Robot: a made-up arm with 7 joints. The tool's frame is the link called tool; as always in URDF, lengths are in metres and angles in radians. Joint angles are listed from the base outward. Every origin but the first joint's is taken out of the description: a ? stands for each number. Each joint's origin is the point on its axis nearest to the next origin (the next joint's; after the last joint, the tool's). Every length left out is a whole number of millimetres.
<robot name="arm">
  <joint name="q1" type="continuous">
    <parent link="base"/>
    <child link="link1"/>
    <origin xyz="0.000 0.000 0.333" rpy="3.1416 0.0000 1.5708"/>
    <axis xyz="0 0 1"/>
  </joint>
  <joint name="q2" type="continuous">
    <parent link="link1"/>
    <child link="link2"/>
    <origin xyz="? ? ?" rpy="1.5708 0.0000 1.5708"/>
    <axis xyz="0 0 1"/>
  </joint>
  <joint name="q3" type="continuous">
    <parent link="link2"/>
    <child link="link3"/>
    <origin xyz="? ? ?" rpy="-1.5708 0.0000 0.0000"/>
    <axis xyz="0 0 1"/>
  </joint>
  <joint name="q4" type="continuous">
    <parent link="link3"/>
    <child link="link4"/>
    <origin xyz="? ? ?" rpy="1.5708 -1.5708 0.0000"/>
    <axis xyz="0 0 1"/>
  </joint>
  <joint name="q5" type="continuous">
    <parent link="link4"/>
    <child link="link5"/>
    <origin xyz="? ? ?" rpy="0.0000 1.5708 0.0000"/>
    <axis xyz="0 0 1"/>
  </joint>
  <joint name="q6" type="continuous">
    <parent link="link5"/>
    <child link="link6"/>
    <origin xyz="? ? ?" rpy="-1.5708 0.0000 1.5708"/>
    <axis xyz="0 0 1"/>
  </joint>
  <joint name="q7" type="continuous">
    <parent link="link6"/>
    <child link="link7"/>
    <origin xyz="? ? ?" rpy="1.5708 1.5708 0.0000"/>
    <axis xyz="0 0 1"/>
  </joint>
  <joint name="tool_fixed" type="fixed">
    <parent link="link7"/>
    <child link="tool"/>
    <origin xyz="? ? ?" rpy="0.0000 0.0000 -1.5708"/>
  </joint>
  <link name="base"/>
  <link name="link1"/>
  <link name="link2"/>
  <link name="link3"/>
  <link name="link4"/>
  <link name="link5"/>
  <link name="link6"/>
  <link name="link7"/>
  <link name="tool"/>
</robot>
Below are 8 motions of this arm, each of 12 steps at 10 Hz.
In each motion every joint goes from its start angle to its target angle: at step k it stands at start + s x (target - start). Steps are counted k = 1, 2, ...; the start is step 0. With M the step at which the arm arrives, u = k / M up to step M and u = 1 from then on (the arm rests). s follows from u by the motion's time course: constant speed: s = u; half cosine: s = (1 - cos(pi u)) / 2; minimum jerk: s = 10 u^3 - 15 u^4 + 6 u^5.
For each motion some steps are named. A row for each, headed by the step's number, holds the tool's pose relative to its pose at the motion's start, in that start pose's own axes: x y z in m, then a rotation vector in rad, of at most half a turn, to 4 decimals.
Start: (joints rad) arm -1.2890 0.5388 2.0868 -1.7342 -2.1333 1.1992 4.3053
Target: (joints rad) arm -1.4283 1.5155 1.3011 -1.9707 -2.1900 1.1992 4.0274
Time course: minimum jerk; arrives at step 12
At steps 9, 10, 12:
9: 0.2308 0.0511 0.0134 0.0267 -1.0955 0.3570
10: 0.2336 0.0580 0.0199 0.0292 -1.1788 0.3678
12: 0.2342 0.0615 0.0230 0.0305 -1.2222 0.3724

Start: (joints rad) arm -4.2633 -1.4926 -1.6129 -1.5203 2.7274 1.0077 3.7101
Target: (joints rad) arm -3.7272 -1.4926 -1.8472 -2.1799 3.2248 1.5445 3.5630
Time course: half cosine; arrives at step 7
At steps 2, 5, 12:
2: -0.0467 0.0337 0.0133 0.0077 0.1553 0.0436
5: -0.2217 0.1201 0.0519 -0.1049 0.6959 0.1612
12: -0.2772 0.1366 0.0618 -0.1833 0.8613 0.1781

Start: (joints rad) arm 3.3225 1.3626 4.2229 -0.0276 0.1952 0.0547 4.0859
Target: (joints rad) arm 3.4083 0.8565 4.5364 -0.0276 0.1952 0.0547 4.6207
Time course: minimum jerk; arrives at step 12
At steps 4, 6, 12:
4: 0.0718 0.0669 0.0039 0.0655 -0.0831 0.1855
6: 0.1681 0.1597 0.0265 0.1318 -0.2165 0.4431
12: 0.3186 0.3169 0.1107 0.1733 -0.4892 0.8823

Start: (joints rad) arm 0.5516 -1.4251 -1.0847 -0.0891 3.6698 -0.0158 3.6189
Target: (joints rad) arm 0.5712 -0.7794 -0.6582 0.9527 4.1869 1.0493 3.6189
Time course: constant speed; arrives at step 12
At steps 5, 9, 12:
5: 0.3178 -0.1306 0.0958 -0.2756 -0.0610 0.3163
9: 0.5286 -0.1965 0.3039 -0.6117 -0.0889 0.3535
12: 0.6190 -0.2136 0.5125 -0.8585 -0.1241 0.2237

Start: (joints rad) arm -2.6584 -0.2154 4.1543 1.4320 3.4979 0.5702 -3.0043
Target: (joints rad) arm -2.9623 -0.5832 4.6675 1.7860 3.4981 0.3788 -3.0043
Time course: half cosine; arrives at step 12
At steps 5, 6, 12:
5: 0.0648 -0.0600 0.0244 -0.0971 -0.2380 0.1272
6: 0.0822 -0.0749 0.0372 -0.1214 -0.3148 0.1773
12: 0.1215 -0.1044 0.0977 -0.1588 -0.5782 0.3865

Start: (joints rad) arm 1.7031 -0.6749 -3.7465 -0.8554 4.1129 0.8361 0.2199
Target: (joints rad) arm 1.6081 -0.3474 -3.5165 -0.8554 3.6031 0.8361 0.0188
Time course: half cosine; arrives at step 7
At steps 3, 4, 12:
3: 0.0525 -0.0421 -0.0894 -0.1947 -0.1064 -0.2210
4: 0.0832 -0.0723 -0.1349 -0.2961 -0.1761 -0.3488
12: 0.1369 -0.1339 -0.2039 -0.4545 -0.3129 -0.5720

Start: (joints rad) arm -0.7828 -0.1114 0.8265 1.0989 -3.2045 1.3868 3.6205
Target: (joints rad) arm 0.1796 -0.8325 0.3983 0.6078 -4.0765 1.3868 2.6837
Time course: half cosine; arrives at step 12
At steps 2, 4, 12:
2: -0.0124 0.0456 -0.0325 0.0991 0.0370 -0.0378
4: -0.0783 0.1642 -0.1125 0.3376 0.2017 -0.1677
12: -0.6784 0.3472 -0.2002 0.4137 1.3721 -1.1268

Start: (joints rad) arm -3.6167 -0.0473 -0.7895 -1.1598 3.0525 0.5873 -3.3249
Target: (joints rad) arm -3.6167 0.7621 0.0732 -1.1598 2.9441 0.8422 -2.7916
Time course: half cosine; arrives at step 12
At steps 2, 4, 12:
2: 0.0110 0.0008 0.0242 -0.0515 -0.0345 0.0580
4: 0.0384 0.0063 0.1002 -0.1934 -0.1316 0.2011
12: 0.0177 0.0751 0.5241 -0.7553 -0.5614 0.5329

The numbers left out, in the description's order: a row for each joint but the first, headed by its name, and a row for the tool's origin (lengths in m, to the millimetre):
q2: -0.013 0.000 0.000
q3: 0.000 -0.430 0.000
q4: 0.000 0.014 0.000
q5: -0.382 0.000 0.000
q6: 0.000 0.000 0.000
q7: 0.000 0.098 0.000
tool: 0.000 0.000 0.000

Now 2 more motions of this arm.
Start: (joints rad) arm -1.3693 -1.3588 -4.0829 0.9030 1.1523 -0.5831 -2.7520
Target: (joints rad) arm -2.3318 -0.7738 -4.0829 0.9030 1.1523 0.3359 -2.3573
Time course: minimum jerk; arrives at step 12
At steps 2, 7, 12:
2: 0.0209 0.0164 -0.0149 0.0362 -0.0015 0.0208
7: 0.4454 0.3127 -0.0915 0.5505 -0.1458 0.4537
12: 0.6901 0.4283 0.0172 0.7267 -0.3037 0.7182

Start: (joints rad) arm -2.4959 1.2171 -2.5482 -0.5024 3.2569 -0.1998 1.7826
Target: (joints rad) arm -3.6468 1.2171 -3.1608 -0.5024 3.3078 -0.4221 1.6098
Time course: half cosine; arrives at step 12
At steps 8, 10, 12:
8: -0.4405 0.5716 0.3953 0.7082 0.7917 -0.6209
10: -0.4830 0.6550 0.5805 0.8173 1.0285 -0.7677
12: -0.4905 0.6771 0.6526 0.8495 1.1194 -0.8196

